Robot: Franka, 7 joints.
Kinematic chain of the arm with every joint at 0, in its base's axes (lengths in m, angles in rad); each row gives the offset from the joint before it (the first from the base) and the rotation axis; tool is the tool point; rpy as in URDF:
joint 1: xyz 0 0 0.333 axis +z
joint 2: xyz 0 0 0 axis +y
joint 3: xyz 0 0 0.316 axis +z
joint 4: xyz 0.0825 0 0 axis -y
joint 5: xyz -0.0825 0 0.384 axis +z
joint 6: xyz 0 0 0 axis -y
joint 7: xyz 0.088 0 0 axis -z
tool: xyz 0 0 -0.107 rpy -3.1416 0 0
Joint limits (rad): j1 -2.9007..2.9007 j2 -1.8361..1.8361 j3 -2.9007..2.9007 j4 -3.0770..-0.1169 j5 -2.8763..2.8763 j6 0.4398..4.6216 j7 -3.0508..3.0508
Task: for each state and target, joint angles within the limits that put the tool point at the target. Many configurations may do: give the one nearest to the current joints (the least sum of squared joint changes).
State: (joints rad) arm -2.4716 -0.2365 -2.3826 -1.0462 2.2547 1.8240 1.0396
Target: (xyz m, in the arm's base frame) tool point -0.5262 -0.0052 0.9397
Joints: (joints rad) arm -2.1007 0.5016 -1.8651 -1.0881 2.1754 1.6910 1.0396
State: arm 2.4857 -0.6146 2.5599 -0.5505 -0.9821 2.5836 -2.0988
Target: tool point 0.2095 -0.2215 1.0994
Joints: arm 2.1633 -0.3127 2.5213 -0.1169 -0.9841 3.1060 -2.0988
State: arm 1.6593 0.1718 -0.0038 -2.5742 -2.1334 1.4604 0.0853
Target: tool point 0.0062 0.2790 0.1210
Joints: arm 1.7523 0.3301 0.1182 -2.9232 -2.0973 1.5421 0.0853
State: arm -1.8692 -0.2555 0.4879 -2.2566 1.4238 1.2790 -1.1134
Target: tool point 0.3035 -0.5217 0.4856
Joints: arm -1.7176 0.2330 0.5341 -1.8680 1.5731 1.5549 -1.1134
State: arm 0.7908 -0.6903 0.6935 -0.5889 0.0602 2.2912 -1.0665
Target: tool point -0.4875 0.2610 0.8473
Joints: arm 0.6378 -0.8607 1.1197 -1.2202 0.0966 2.0221 -1.0665
